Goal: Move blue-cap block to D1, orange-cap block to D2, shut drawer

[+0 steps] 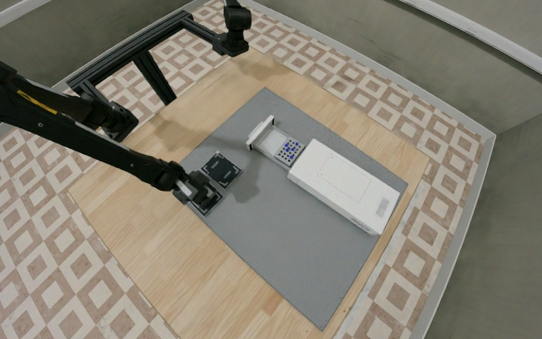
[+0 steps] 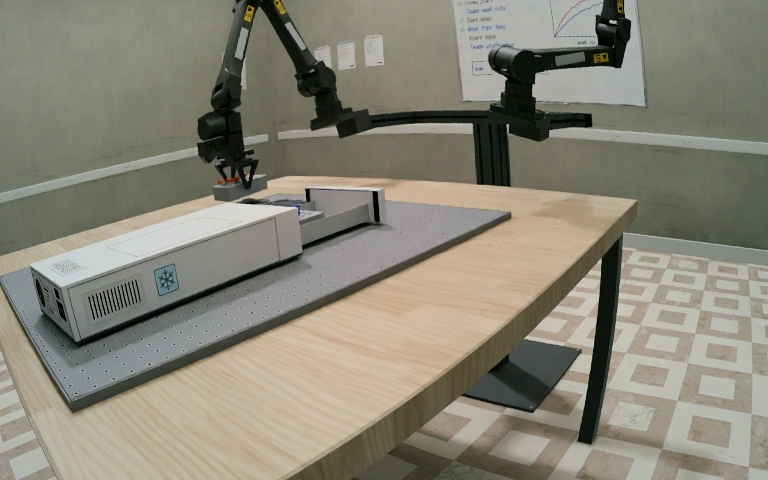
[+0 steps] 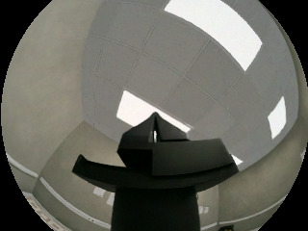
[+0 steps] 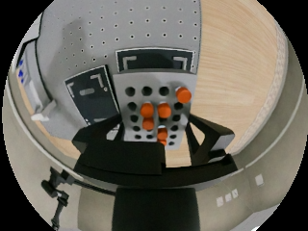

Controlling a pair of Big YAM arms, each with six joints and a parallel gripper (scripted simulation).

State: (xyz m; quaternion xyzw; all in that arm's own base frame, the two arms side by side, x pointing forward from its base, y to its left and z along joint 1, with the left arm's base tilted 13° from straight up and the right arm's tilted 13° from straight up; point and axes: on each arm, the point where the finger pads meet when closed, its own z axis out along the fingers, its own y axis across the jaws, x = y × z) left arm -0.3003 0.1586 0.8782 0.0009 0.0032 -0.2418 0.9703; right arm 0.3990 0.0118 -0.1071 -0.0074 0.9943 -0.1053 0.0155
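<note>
Now: the dark deck slot D2 1 cm ahead of my right hand and 6 cm below it. Round my right hand: dark deck slot D1: 2 cm behind, 14 cm to the left, 6 cm below; white cooler: 26 cm ahead, 43 cm to the left, 2 cm below.
</note>
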